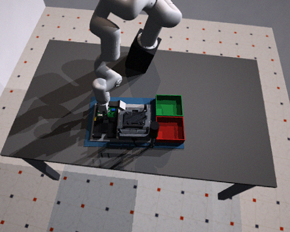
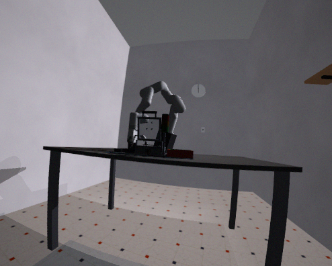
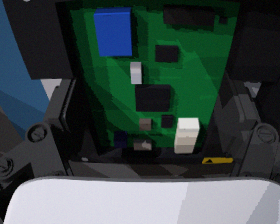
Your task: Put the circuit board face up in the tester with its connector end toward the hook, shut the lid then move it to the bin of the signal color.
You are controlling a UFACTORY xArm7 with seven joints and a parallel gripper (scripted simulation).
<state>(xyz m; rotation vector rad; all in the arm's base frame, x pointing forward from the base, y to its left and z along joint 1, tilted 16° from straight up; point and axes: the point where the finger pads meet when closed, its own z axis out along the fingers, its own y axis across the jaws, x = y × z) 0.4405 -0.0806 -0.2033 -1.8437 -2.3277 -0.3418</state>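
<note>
Now: the green circuit board right at my hand. The rest, counted from my hand: tester lid (14 cm ahead, 21 cm to the left, 16 cm above); green bin (13 cm behind, 35 cm to the left, 1 cm below); red bin (2 cm ahead, 38 cm to the left, 1 cm below).
</note>
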